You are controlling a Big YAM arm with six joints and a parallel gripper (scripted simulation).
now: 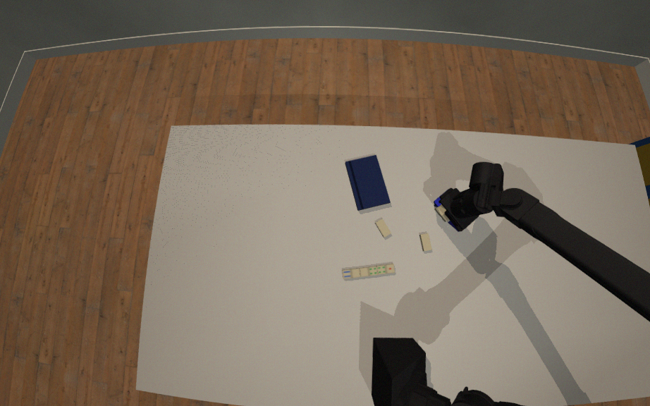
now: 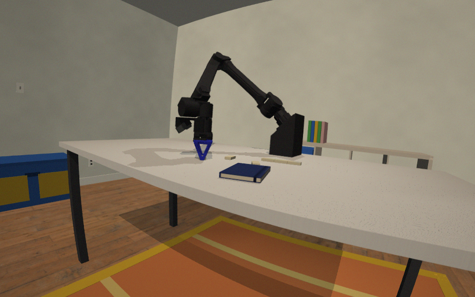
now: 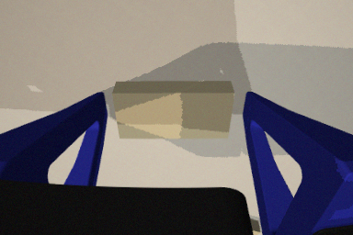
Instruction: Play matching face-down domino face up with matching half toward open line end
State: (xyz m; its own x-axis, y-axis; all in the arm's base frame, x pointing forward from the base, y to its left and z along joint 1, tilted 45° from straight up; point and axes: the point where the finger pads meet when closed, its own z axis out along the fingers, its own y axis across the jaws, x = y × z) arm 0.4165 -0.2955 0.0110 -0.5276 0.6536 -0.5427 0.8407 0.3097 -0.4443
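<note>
Right now my hand is right at the domino. Also, from my hand: dark blue book: 230 mm to the left, 120 mm ahead.
</note>
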